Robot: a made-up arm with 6 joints.
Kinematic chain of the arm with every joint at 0, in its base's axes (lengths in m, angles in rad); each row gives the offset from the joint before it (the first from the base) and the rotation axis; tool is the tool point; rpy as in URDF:
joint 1: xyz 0 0 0.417 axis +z
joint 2: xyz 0 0 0 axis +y
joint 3: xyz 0.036 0 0.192 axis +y
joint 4: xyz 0.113 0 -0.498 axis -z
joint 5: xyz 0 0 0 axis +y
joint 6: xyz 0.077 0 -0.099 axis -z
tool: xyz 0 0 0 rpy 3.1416 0 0
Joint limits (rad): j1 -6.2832..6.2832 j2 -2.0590..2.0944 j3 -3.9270..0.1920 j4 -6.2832..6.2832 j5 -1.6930..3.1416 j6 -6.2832..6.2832
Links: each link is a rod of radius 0.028 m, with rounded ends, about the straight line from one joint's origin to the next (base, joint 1, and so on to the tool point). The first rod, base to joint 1, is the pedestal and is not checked.
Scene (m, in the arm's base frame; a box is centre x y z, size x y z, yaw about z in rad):
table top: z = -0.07
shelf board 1: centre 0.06 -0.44 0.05 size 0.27 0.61 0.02 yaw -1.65
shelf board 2: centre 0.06 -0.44 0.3 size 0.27 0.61 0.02 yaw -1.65
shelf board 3: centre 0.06 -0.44 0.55 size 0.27 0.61 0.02 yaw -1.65
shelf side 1: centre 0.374 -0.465 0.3 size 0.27 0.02 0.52 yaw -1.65
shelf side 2: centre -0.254 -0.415 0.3 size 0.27 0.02 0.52 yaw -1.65
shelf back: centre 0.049 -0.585 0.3 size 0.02 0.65 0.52 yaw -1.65
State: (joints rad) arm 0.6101 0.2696 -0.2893 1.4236 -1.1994 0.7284
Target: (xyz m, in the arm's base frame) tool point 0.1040 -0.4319 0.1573
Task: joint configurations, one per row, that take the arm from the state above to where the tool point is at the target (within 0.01 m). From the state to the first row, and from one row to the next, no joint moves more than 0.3 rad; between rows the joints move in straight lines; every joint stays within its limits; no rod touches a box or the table.
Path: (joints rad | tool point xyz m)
1: 0.8517 0.5669 -0.2588 1.4404 -1.1983 0.7284 | 0.1660 0.0086 0.0801
2: 1.0933 0.8642 -0.2283 1.4571 -1.1973 0.7284 | 0.1046 -0.0579 0.0670
3: 1.3348 1.1615 -0.1977 1.4739 -1.1962 0.7284 | 0.0887 -0.1431 0.0942
4: 1.5764 1.4588 -0.1672 1.4907 -1.1951 0.7284 | 0.1212 -0.2155 0.1573
5: 1.5839 1.6177 -0.2503 1.4205 -0.9449 0.7284 | 0.1274 -0.2651 0.1433
6: 1.5914 1.7766 -0.3335 1.3503 -0.6947 0.7284 | 0.1262 -0.3196 0.1370
7: 1.5989 1.9355 -0.4166 1.2800 -0.4445 0.7284 | 0.1180 -0.3763 0.1412
8: 1.6064 2.0944 -0.4997 1.2098 -0.1943 0.7284 | 0.1040 -0.4319 0.1573

